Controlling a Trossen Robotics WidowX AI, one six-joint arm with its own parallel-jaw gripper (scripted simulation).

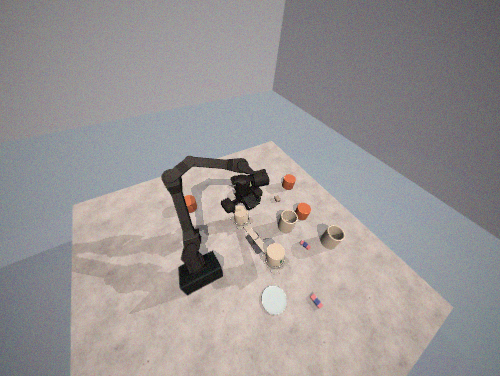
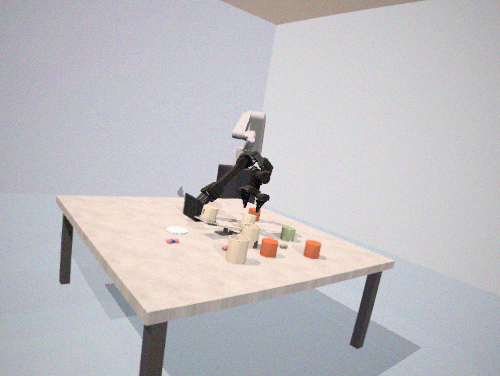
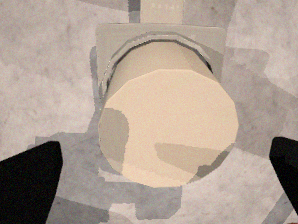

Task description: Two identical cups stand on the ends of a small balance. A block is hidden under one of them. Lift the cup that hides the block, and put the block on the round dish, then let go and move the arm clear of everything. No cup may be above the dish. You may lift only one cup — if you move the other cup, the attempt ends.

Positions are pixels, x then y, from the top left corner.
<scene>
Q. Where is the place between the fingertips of my gripper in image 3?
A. At 172, 152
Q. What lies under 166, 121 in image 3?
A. A beige cup.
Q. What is my gripper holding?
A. Nothing.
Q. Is my gripper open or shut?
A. Open.
</scene>
